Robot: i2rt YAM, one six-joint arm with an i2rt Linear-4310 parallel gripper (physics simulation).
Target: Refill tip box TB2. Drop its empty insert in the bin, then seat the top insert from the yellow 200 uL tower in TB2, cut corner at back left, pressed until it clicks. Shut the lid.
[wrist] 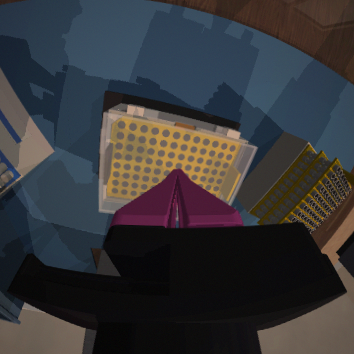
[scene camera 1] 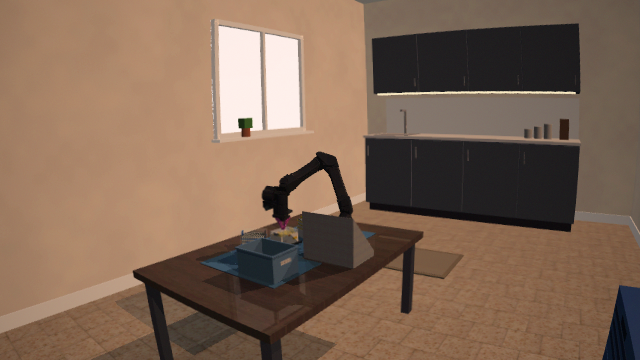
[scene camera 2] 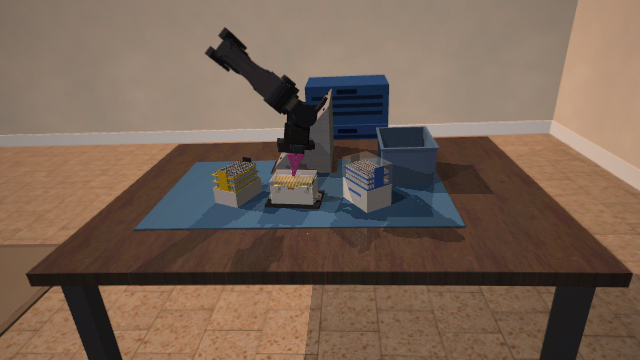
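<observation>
The tip box [scene camera 1: 284, 237] [scene camera 2: 294, 194] [wrist: 106, 195] stands on a black base near the middle of the mat. A yellow insert [scene camera 2: 301, 181] [wrist: 155, 155] with rows of grey holes lies in it. Clear plastic shows around the insert and appears to cover it like a lid; the wrist view does not settle how far it is down. My gripper [scene camera 1: 283, 228] [scene camera 2: 294, 175] [wrist: 176, 175] is shut and empty, tips down at the box's top; contact is unclear. The yellow tower [scene camera 2: 237, 183] [wrist: 305, 192] stands beside the box, with several stacked inserts. The bin [scene camera 1: 267, 262] [scene camera 2: 407, 162] has its floor hidden.
A blue-marked tower [scene camera 2: 367, 192] [wrist: 27, 145] under a clear cover stands on the box's other side. A grey wedge-shaped panel [scene camera 1: 327, 240] [scene camera 2: 322, 137] stands behind the box in scene camera 2. The blue mat [scene camera 1: 215, 262] [scene camera 2: 170, 217] [wrist: 200, 55] lies on the wooden table [scene camera 1: 250, 320] [scene camera 2: 350, 260].
</observation>
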